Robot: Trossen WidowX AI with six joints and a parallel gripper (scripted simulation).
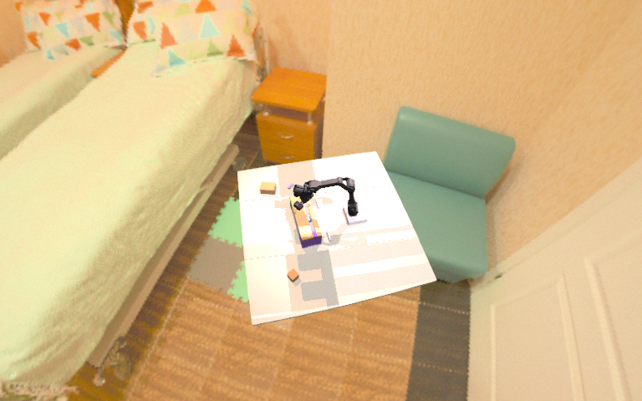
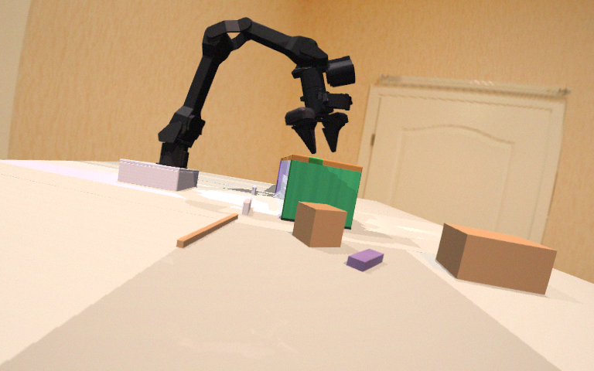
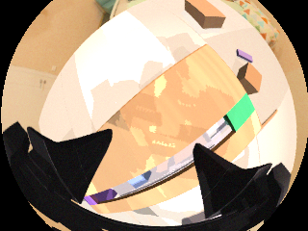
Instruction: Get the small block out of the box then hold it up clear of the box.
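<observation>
My gripper tip is now 60 mm past the long box, 60 mm to the right of it and 90 mm above it. The rest, counted from my gripper tip: purple tile: 40 mm ahead, 310 mm to the right, 150 mm below; brown cube: 20 mm behind, 240 mm to the right, 130 mm below; blue block: 50 mm behind, 80 mm to the left, 70 mm below.
</observation>
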